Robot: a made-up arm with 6 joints. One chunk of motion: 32 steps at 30 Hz.
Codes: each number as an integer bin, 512 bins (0 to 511) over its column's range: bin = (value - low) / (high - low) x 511, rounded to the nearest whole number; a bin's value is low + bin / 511 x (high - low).
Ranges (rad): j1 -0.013..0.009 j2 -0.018..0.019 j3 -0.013..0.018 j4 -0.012..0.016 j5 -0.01..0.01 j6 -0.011..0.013
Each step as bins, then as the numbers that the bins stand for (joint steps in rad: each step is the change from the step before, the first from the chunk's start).
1 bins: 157 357 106 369 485 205
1 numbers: -0.00624 0.00785 -0.00657 0.00822 0.00898 -0.00137
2 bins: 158 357 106 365 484 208
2 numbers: -0.00620 0.00785 -0.00657 0.00800 0.00894 -0.00123
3 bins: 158 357 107 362 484 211
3 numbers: -0.00620 0.00785 -0.00651 0.00784 0.00894 -0.00109
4 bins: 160 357 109 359 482 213
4 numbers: -0.00611 0.00785 -0.00639 0.00767 0.00886 -0.00100
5 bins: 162 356 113 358 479 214
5 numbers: -0.00603 0.00778 -0.00614 0.00762 0.00875 -0.00095
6 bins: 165 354 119 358 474 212
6 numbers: -0.00590 0.00763 -0.00578 0.00762 0.00855 -0.00104
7 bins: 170 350 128 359 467 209
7 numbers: -0.00568 0.00734 -0.00523 0.00767 0.00828 -0.00118
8 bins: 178 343 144 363 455 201
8 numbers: -0.00534 0.00684 -0.00426 0.00789 0.00781 -0.00156
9 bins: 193 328 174 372 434 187
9 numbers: -0.00469 0.00575 -0.00244 0.00838 0.00699 -0.00222
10 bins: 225 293 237 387 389 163
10 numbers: -0.00331 0.00322 0.00138 0.00921 0.00523 -0.00334
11 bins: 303 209 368 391 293 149
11 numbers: 0.00005 -0.00287 0.00932 0.00942 0.00147 -0.00400
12 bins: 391 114 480 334 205 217
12 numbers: 0.00383 -0.00975 0.01612 0.00630 -0.00198 -0.00081
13 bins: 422 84 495 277 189 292
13 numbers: 0.00517 -0.01192 0.01703 0.00318 -0.00260 0.00271
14 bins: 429 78 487 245 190 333
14 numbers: 0.00547 -0.01235 0.01654 0.00142 -0.00256 0.00464
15 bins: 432 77 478 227 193 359
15 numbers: 0.00560 -0.01242 0.01600 0.00044 -0.00245 0.00586
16 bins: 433 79 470 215 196 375
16 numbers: 0.00564 -0.01228 0.01551 -0.00022 -0.00233 0.00661
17 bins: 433 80 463 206 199 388
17 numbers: 0.00564 -0.01221 0.01509 -0.00071 -0.00221 0.00722
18 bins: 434 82 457 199 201 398
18 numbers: 0.00568 -0.01206 0.01472 -0.00110 -0.00213 0.00769
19 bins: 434 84 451 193 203 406
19 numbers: 0.00568 -0.01192 0.01436 -0.00142 -0.00205 0.00807
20 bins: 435 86 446 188 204 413
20 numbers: 0.00573 -0.01177 0.01406 -0.00170 -0.00202 0.00840
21 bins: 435 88 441 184 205 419
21 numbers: 0.00573 -0.01163 0.01375 -0.00192 -0.00198 0.00868
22 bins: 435 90 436 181 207 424
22 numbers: 0.00573 -0.01148 0.01345 -0.00208 -0.00190 0.00891
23 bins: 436 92 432 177 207 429
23 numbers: 0.00577 -0.01134 0.01321 -0.00230 -0.00190 0.00915
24 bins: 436 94 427 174 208 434
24 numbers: 0.00577 -0.01119 0.01290 -0.00247 -0.00186 0.00938
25 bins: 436 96 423 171 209 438
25 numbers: 0.00577 -0.01105 0.01266 -0.00263 -0.00182 0.00957
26 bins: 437 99 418 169 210 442
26 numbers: 0.00581 -0.01083 0.01236 -0.00274 -0.00178 0.00976
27 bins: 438 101 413 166 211 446
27 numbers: 0.00586 -0.01069 0.01205 -0.00290 -0.00174 0.00995
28 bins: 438 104 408 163 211 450
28 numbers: 0.00586 -0.01047 0.01175 -0.00307 -0.00174 0.01014
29 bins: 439 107 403 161 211 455
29 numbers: 0.00590 -0.01025 0.01145 -0.00318 -0.00174 0.01037
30 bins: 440 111 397 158 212 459
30 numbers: 0.00594 -0.00996 0.01108 -0.00334 -0.00170 0.01056
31 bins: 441 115 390 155 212 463
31 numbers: 0.00599 -0.00967 0.01066 -0.00351 -0.00170 0.01075
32 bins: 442 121 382 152 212 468
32 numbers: 0.00603 -0.00924 0.01017 -0.00367 -0.00170 0.01098
